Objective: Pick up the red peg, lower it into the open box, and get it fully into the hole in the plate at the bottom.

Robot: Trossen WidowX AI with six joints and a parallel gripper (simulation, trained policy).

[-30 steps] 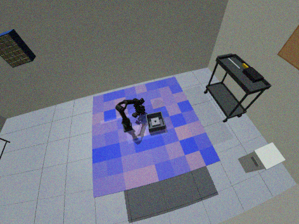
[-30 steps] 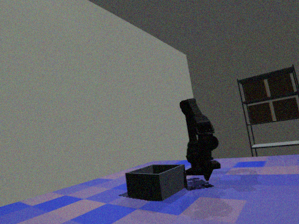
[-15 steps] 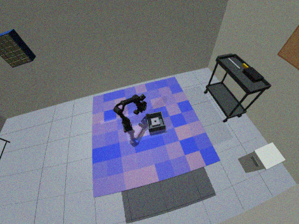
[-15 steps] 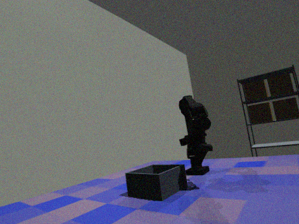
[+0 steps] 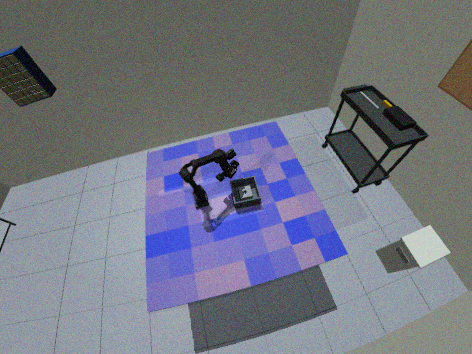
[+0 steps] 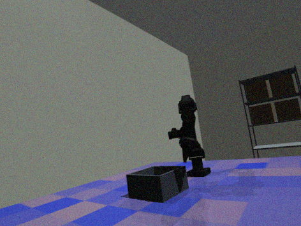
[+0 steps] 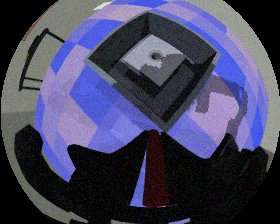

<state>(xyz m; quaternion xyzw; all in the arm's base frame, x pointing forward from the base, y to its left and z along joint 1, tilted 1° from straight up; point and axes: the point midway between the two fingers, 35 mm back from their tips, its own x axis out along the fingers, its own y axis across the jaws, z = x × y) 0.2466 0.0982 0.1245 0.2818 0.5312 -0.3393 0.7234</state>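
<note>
The pale plate is 8 cm ahead of my gripper tip, 10 cm to the right of it and 8 cm below it. Round my gripper tip: red peg (1 cm behind, 1 cm to the left, 3 cm above); then dark box (8 cm ahead, 10 cm to the right, 9 cm below).
</note>
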